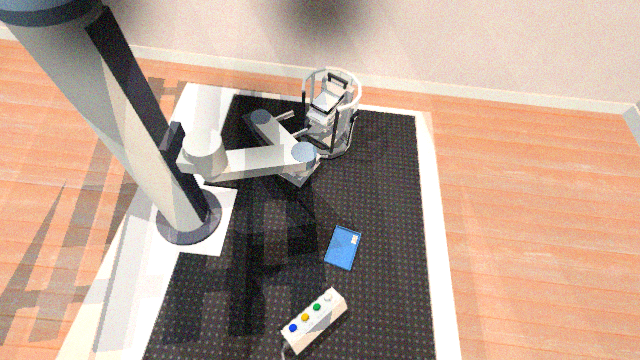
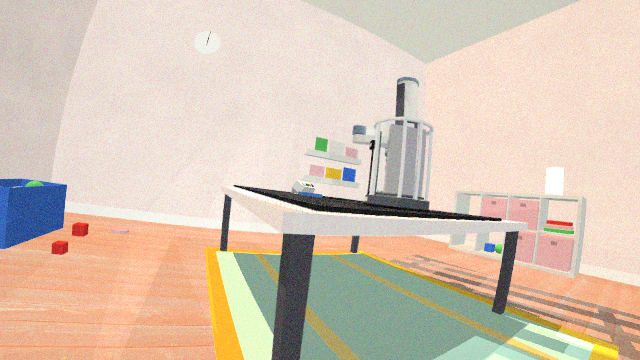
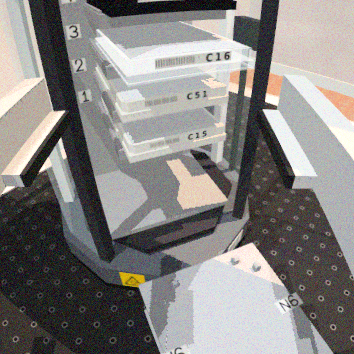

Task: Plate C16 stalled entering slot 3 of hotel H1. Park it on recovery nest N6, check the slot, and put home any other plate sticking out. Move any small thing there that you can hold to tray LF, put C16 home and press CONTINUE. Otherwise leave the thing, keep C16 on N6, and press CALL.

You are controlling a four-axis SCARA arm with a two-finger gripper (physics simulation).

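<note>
Hotel H1 is a round cage of posts. Plate C16 is clear and pale, at slot 3, and sticks out farther than the two below. Plate C51 is at slot 2 and plate C15 at slot 1. No small loose thing can be made out; the slot's inside behind C16 is hidden. Recovery nest N6 is bare in front of the hotel. My gripper is open and empty, its fingers wide apart on either side of the hotel front.
A blue tray lies on the dark mat; its label is unreadable. A white button box with blue, yellow, green and white buttons stands near it; its lettering is unreadable. The arm's column rises beside the mat.
</note>
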